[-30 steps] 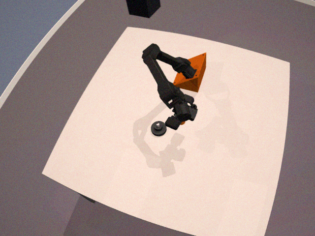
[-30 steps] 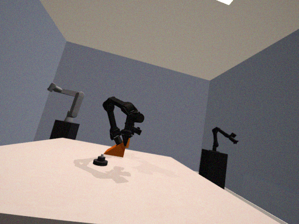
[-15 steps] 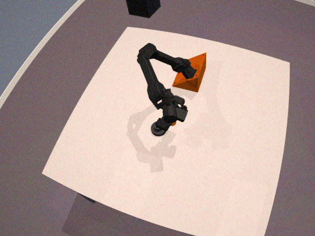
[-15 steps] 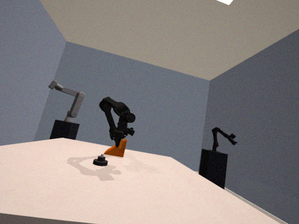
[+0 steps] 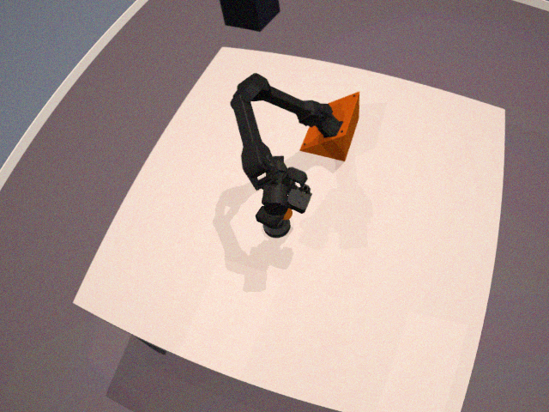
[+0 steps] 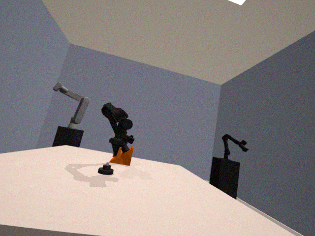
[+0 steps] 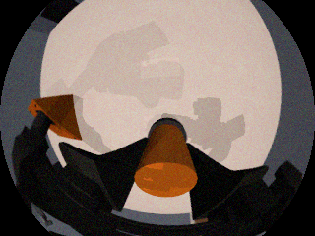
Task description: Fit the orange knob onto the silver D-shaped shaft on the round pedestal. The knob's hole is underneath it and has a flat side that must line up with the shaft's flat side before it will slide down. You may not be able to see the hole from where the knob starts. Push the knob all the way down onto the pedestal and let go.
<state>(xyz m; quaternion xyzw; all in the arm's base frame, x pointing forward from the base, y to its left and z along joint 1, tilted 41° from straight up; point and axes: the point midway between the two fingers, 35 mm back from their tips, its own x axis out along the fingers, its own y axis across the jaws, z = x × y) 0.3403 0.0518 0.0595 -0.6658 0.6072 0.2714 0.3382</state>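
Right now my gripper tip is 10 mm short of the black round pedestal, 40 mm to the left of it and 70 mm above it. The rest, counted from my gripper tip: orange knob (30 mm above).
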